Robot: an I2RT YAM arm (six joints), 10 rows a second.
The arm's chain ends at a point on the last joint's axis. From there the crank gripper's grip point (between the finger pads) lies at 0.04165 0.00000 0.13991 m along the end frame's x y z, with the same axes.
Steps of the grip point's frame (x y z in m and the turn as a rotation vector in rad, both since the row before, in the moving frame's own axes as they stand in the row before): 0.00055, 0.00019, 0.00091, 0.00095, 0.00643, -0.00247; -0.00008, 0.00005, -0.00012, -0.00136, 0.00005, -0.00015; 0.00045, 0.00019, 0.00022, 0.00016, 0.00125, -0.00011; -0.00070, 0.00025, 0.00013, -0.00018, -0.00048, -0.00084; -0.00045, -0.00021, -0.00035, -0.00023, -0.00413, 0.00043; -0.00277, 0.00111, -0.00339, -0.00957, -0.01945, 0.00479; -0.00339, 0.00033, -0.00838, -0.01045, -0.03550, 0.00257; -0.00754, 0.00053, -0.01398, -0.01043, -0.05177, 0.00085; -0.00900, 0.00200, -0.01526, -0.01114, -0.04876, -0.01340; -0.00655, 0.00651, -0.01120, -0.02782, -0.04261, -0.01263
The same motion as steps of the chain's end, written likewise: -0.00035, 0.00043, 0.00118, 0.00095, 0.00643, -0.00247; -0.00009, -0.00013, -0.00012, -0.00136, 0.00005, -0.00015; 0.00028, 0.00022, 0.00027, 0.00016, 0.00125, -0.00011; -0.00063, 0.00026, 0.00011, -0.00018, -0.00048, -0.00084; 0.00013, -0.00026, -0.00052, -0.00023, -0.00413, 0.00043; -0.00004, -0.00043, -0.00417, -0.00957, -0.01945, 0.00479; 0.00160, -0.00124, -0.00976, -0.01045, -0.03550, 0.00257; -0.00024, -0.00097, -0.01594, -0.01043, -0.05177, 0.00085; -0.00214, 0.00094, -0.01712, -0.01114, -0.04876, -0.01340; -0.00057, 0.00308, -0.01280, -0.02782, -0.04261, -0.01263
